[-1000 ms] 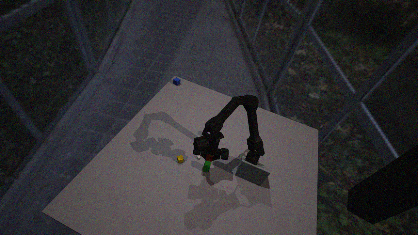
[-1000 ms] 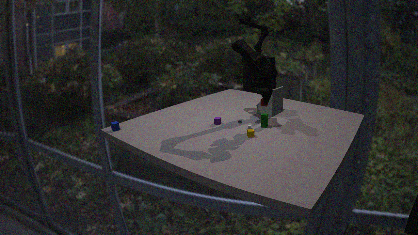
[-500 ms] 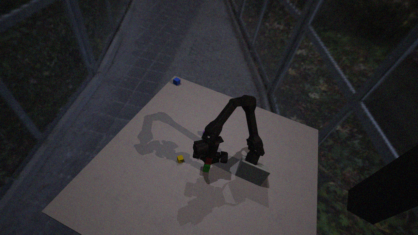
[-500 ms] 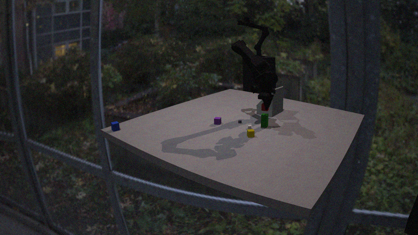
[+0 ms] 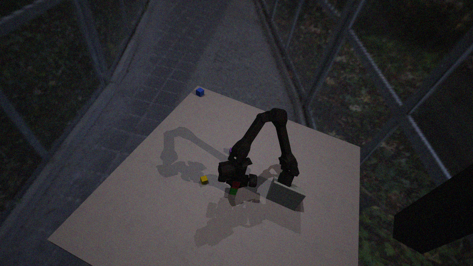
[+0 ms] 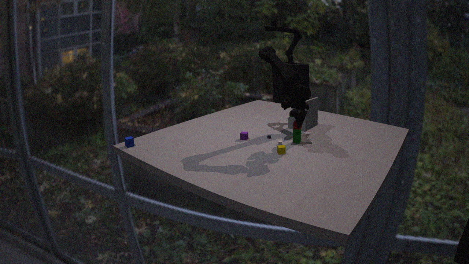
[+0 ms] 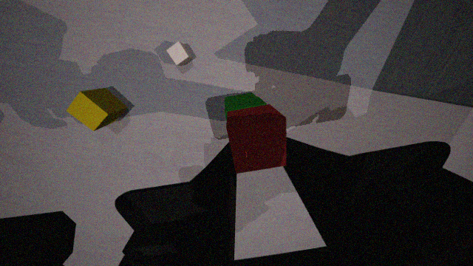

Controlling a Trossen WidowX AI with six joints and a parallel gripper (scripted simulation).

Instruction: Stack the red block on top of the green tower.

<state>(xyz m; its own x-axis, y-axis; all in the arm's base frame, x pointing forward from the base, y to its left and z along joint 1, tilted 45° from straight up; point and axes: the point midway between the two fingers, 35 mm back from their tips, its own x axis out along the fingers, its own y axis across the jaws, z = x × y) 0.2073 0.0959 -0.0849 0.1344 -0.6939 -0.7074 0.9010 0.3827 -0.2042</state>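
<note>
The red block lies 1 cm to the right of my gripper tip and 1 cm above it. Round my gripper tip: tiny dark cube: 6 cm ahead, 15 cm to the right, 7 cm below; then yellow cube: 17 cm ahead, 3 cm to the left, 6 cm below; then small white cube: 9 cm ahead, 5 cm to the right, 7 cm below.
</note>
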